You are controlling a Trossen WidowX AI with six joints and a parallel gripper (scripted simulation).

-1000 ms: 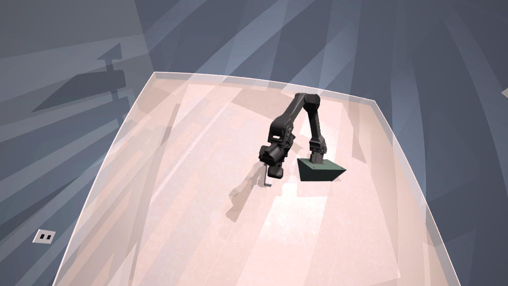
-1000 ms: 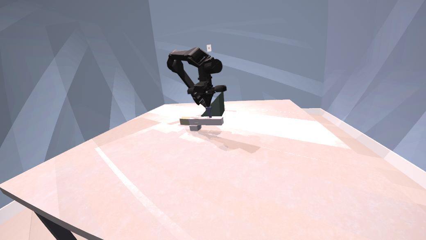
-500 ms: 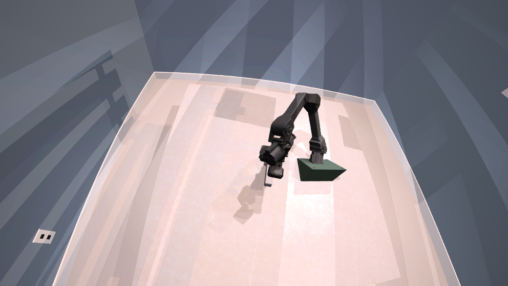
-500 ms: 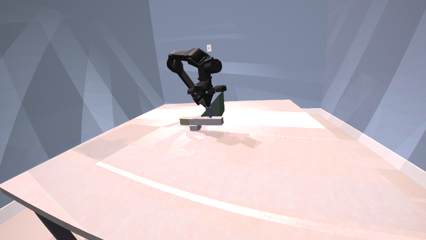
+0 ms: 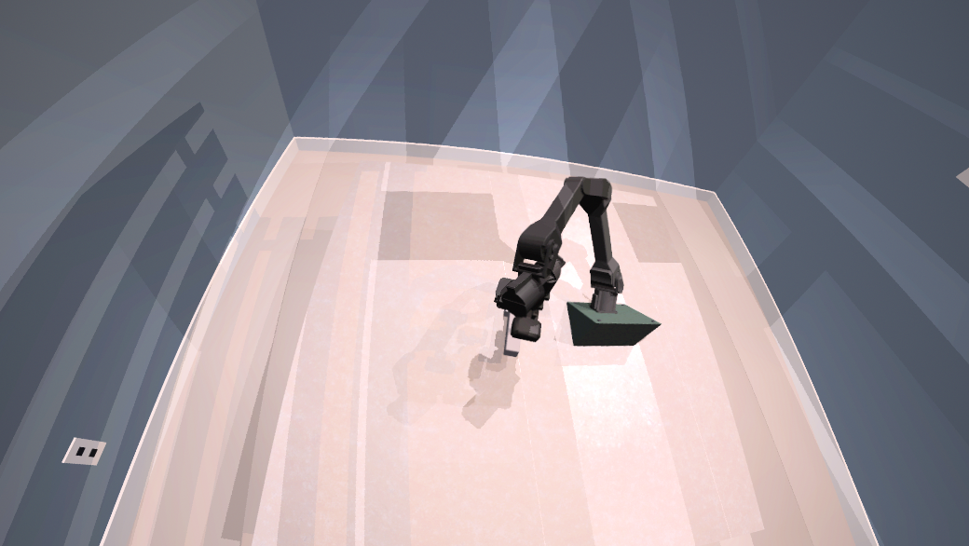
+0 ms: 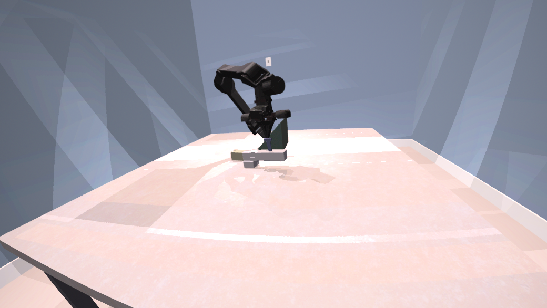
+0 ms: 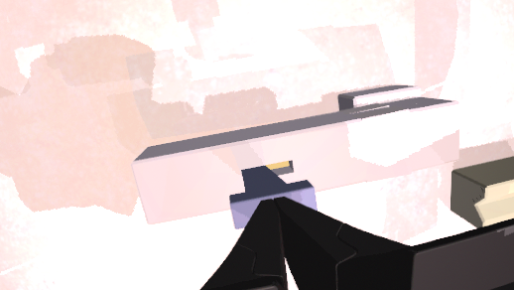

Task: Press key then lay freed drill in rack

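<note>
My gripper tip is 30 mm above the blue key. Round my gripper tip: drill 70 mm below, 50 mm to the right, 10 mm behind; rack 180 mm to the right, 110 mm below, 110 mm behind.
</note>
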